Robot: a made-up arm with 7 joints.
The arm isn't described. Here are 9 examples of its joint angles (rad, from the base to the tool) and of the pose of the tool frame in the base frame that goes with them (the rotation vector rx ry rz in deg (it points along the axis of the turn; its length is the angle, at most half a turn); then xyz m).
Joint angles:
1: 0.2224 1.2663 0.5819 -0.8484 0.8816 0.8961 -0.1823
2: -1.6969 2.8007 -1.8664 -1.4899 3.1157 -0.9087 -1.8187
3: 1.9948 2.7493 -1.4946 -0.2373 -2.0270 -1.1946 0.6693
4: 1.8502 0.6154 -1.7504 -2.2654 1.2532 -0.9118 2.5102
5: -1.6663 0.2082 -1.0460 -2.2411 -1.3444 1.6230 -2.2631
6: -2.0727 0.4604 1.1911 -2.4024 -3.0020 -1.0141 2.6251
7: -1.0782 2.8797 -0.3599 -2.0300 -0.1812 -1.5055 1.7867
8: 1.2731 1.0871 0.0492 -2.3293 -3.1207 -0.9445 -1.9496
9: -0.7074 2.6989 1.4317 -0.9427 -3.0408 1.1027 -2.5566
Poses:
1: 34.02 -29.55 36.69 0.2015 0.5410 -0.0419
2: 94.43 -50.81 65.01 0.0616 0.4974 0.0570
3: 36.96 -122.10 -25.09 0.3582 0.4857 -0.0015
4: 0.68 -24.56 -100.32 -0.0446 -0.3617 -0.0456
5: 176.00 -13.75 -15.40 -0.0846 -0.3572 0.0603
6: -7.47 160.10 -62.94 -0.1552 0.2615 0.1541
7: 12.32 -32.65 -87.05 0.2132 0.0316 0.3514
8: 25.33 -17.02 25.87 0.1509 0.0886 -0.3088
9: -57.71 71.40 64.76 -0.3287 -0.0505 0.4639
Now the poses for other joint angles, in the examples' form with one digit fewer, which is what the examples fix.
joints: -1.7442 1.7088 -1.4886 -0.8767 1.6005 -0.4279 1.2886
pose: -52.8 -130.8 36.9 0.388 0.359 0.230
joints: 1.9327 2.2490 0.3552 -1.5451 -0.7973 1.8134 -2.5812
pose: 4.9 -110.8 27.0 0.066 0.334 -0.361
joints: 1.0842 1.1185 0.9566 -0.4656 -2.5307 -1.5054 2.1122
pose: 7.9 54.7 36.4 -0.243 0.546 -0.049
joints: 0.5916 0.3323 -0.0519 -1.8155 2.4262 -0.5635 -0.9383
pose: -7.8 -62.8 80.9 0.277 0.099 -0.343
